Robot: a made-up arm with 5 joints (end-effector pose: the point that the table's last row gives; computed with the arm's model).
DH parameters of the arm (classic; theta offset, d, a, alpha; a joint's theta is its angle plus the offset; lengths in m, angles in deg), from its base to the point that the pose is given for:
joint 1: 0 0.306 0 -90
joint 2: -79.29 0 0.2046 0
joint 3: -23.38 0 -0.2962 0
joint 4: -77.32 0 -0.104 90
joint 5: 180 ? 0 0
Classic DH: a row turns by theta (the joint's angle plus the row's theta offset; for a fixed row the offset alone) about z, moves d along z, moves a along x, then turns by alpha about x.
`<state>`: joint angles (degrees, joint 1 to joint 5).
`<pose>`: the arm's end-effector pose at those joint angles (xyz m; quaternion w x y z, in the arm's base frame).
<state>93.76 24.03 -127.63 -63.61 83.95</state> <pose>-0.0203 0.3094 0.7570 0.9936 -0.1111 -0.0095 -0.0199</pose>
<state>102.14 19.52 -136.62 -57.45 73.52</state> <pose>-0.0504 0.2343 0.8136 0.9981 -0.0462 -0.0118 -0.0378</pose>
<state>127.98 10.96 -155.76 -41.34 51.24</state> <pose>-0.0440 0.0564 0.8899 0.9985 0.0419 0.0332 -0.0068</pose>
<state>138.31 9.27 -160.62 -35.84 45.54</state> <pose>-0.0237 0.0211 0.9010 0.9975 0.0432 0.0453 0.0335</pose>
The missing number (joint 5, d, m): 0.132
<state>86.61 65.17 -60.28 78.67 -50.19</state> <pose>0.0070 0.1188 -0.0557 0.2082 0.2745 0.6933 -0.6330</pose>
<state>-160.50 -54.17 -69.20 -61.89 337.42</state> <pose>0.0479 0.0169 0.7897 0.9986 -0.0164 0.0427 -0.0268</pose>
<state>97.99 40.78 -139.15 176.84 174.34</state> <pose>-0.0456 0.3248 0.4115 0.4381 0.6089 -0.4787 0.4563</pose>
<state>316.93 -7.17 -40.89 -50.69 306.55</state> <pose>0.2817 -0.2634 0.4882 0.5663 0.6485 0.0589 0.5053</pose>
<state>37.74 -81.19 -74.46 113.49 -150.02</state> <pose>0.0259 0.0201 0.6364 0.2986 -0.0631 0.9310 0.2004</pose>
